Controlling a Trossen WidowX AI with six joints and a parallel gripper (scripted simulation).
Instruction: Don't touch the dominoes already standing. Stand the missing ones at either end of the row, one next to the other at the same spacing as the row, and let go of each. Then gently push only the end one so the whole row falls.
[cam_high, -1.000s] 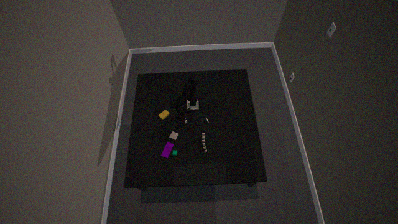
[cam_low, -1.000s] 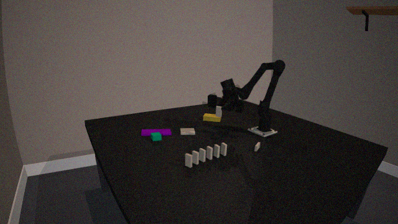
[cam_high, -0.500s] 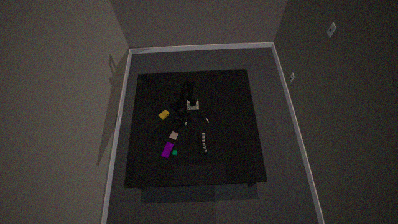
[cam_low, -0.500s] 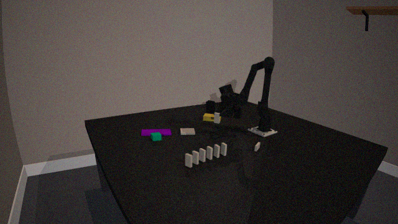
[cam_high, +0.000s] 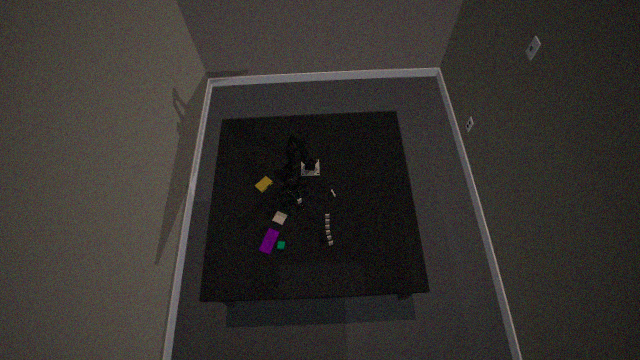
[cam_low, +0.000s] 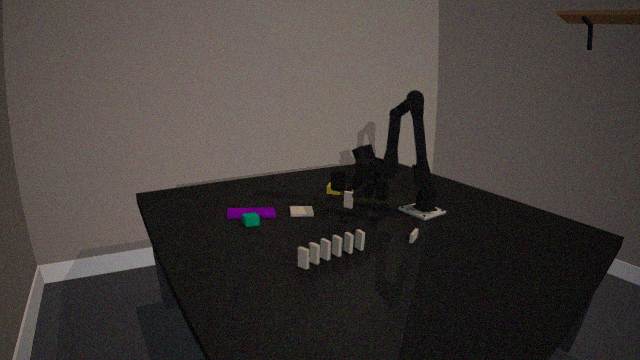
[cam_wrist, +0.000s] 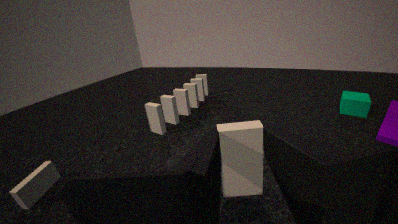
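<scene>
My gripper tip is 120 mm to the left of the flat white tile, 100 mm short of it and 80 mm above it. From my gripper tip the other things lie so: purple bar 250 mm ahead, 150 mm to the right, 80 mm below; then green cube 270 mm ahead, 70 mm to the right, 70 mm below; then yellow block 260 mm to the right, 120 mm behind, 70 mm below.
</scene>
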